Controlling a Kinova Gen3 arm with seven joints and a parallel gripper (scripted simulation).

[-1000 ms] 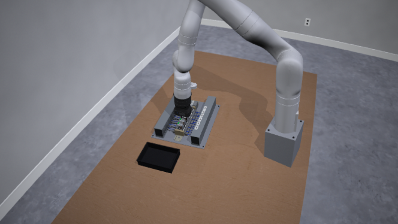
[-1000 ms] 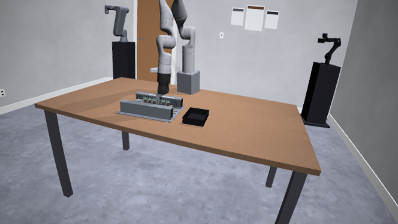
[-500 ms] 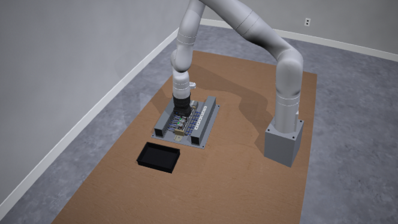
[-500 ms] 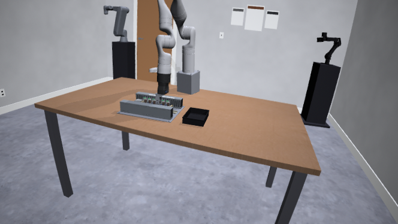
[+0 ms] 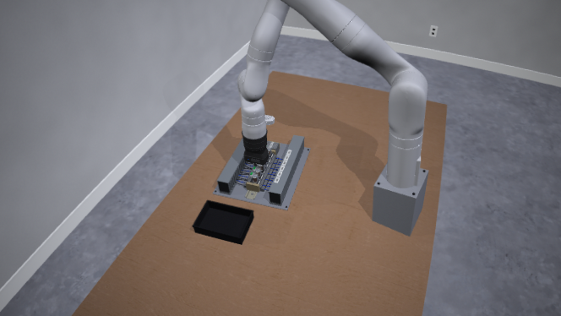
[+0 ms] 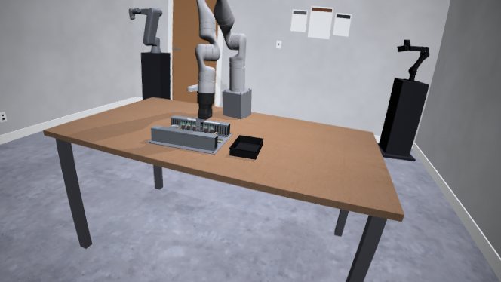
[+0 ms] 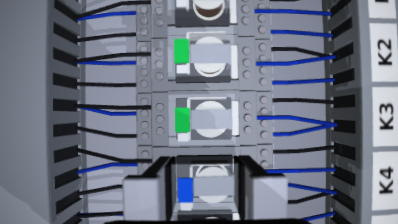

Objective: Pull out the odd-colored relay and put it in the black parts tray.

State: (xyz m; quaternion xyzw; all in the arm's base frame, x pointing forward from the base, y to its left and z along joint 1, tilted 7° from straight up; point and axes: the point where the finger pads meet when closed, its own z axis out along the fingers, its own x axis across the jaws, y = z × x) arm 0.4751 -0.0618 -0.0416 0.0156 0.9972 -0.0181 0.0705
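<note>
My hand is 1 cm above the k4 relay. The rest, counted from my hand: k2 relay: 6 cm to the right, 1 cm below; then k3 relay: 3 cm to the right, 1 cm below; then grey relay panel: 4 cm to the right, 3 cm below.
</note>
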